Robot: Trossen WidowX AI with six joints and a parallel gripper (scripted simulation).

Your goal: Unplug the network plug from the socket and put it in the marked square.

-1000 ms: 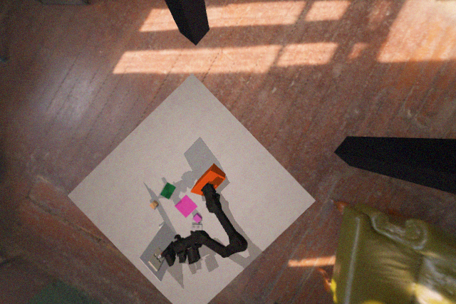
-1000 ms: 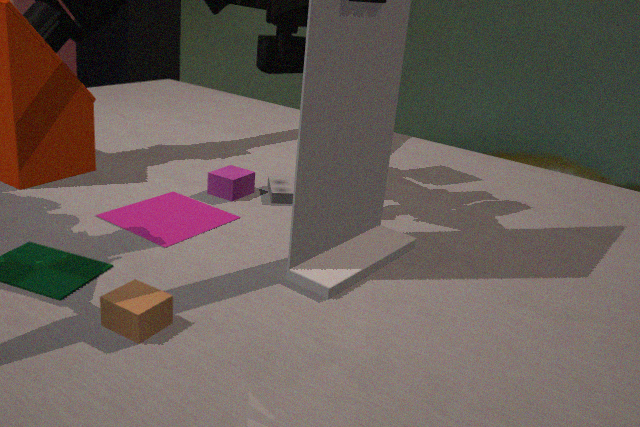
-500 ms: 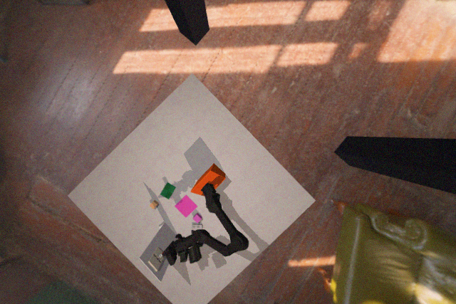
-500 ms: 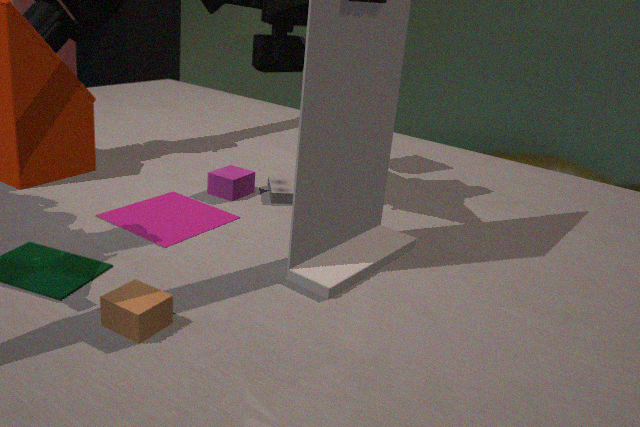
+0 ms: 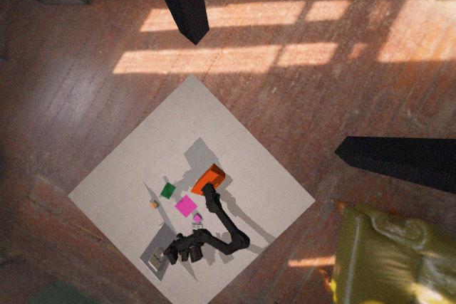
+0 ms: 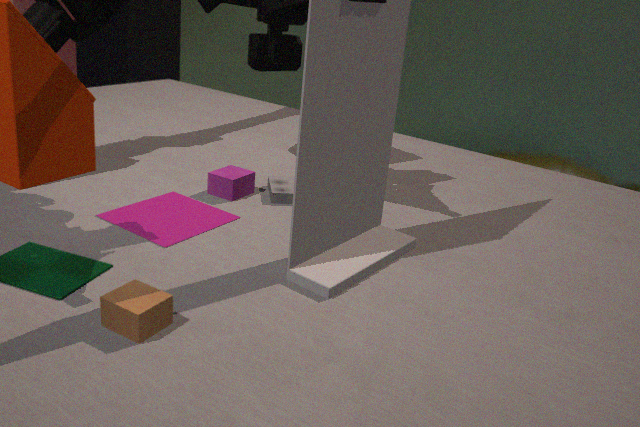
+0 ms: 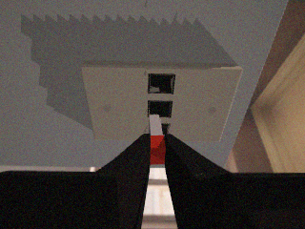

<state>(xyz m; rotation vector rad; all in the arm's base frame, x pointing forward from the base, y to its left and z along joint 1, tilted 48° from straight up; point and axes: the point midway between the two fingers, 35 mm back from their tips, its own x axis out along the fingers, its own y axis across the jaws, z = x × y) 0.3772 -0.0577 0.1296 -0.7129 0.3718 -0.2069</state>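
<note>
Now: gripper tip 27 cm above the flat magenta square, 16 cm past it and 5 cm to the left of it. Round my gripper tip: grey piece 27 cm below, 13 cm to the left, 7 cm behind; then upright grey panel 11 cm below, 6 cm ahead, 1 cm to the right; then network plug right at my gripper tip.
</note>
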